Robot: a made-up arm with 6 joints.
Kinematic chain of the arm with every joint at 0, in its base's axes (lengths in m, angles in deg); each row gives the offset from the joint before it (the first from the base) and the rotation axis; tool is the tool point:
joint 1: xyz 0 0 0.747 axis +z
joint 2: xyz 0.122 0 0 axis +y
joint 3: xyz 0 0 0.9 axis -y
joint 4: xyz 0 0 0.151 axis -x
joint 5: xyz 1.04 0 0 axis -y
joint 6: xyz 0.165 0 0 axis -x
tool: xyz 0 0 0
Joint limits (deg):
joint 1: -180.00..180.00
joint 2: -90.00..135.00
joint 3: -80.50..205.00
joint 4: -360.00..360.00
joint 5: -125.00..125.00
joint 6: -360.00..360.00
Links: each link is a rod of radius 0.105 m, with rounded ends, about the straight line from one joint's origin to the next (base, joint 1, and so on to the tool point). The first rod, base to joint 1, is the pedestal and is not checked.
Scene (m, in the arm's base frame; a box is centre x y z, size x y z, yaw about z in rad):
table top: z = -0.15
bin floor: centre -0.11 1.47 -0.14 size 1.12 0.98 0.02 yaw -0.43
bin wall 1: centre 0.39 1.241 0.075 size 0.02 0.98 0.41 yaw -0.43
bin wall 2: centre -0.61 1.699 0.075 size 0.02 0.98 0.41 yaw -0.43
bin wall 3: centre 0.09 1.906 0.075 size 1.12 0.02 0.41 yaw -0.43
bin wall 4: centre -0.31 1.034 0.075 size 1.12 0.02 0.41 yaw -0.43
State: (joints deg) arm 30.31 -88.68 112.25 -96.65 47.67 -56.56
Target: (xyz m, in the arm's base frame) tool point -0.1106 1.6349 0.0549
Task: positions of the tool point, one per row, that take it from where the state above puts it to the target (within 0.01 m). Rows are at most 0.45 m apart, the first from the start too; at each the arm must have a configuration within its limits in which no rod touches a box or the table.
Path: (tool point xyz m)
1: -1.6821 -0.6377 0.2625
2: -1.7723 -0.2295 0.2961
3: -1.7634 0.1854 0.3300
4: -1.6571 0.5827 0.3630
5: -1.4616 0.9397 0.3958
6: -1.1901 1.2366 0.4279
7: -0.8605 1.4577 0.4599
8: -0.4931 1.5921 0.4906
9: -0.1105 1.6349 0.5206
10: -0.1106 1.6530 0.2905
11: -0.1107 1.6349 0.0549

